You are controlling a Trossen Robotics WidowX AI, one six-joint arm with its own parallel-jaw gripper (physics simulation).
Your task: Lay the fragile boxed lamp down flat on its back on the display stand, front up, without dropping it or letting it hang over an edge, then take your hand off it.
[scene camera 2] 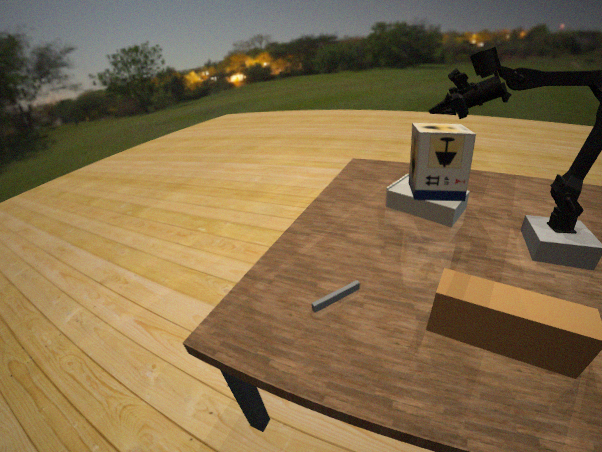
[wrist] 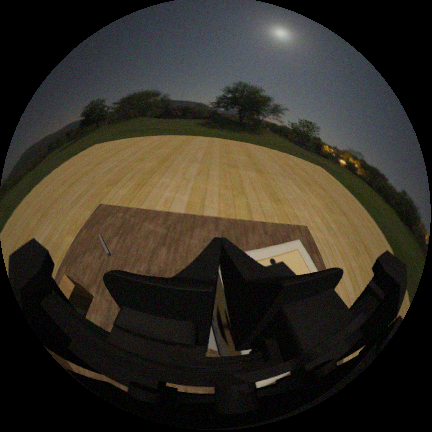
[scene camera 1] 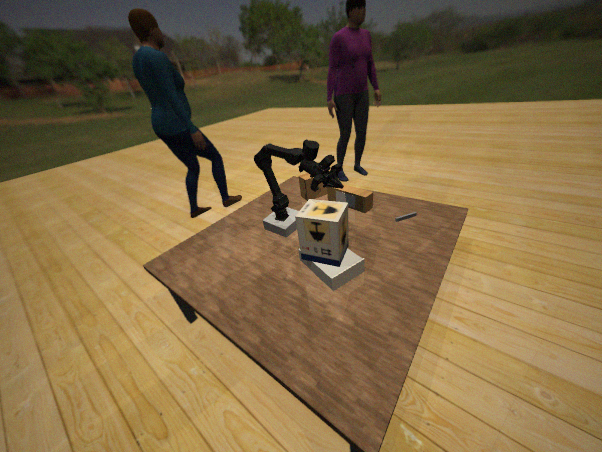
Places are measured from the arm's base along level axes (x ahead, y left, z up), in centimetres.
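Where they show: gripper, fingertip midpoint: (scene camera 2: 429,111) (wrist: 218,242) (scene camera 1: 343,187); arm's base at its link origin: (scene camera 2: 561,228) (scene camera 1: 282,217).
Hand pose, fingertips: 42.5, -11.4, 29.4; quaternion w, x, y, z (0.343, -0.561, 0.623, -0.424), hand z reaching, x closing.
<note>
Each offset is from my fingertips to the top centre of the thing, as dx, dy, dz. Level surfaces: height alone.
The boxed lamp (scene camera 1: 322,232) (scene camera 2: 442,162) (wrist: 292,257) stands upright on the display stand (scene camera 1: 345,275) (scene camera 2: 425,208), its blue band at the bottom. The lamp pictures on the side faces in the scene views appear upside down, shade below; another lamp picture is on the top face. The box is turned relative to the low, pale grey stand, and its lower corners come close to or past the stand's edges. My gripper (scene camera 1: 341,184) (scene camera 2: 432,111) (wrist: 218,242) is shut and empty, above the top of the box and apart from it. The box's underside is hidden.
The stand is on a brown wooden table @[dz -35.9] (scene camera 1: 250,280) (scene camera 2: 380,320) (wrist: 155,230). My arm's pale base block (scene camera 1: 280,226) (scene camera 2: 565,250) is beside it. Cardboard boxes @[-14.2, +48.4, -24.9] (scene camera 1: 367,201) (scene camera 2: 515,320) and a small grey bar @[+21.6, +41.3, -33.7] (scene camera 1: 405,216) (scene camera 2: 335,296) (wrist: 104,245) are on the table. Two people stand beyond the table.
</note>
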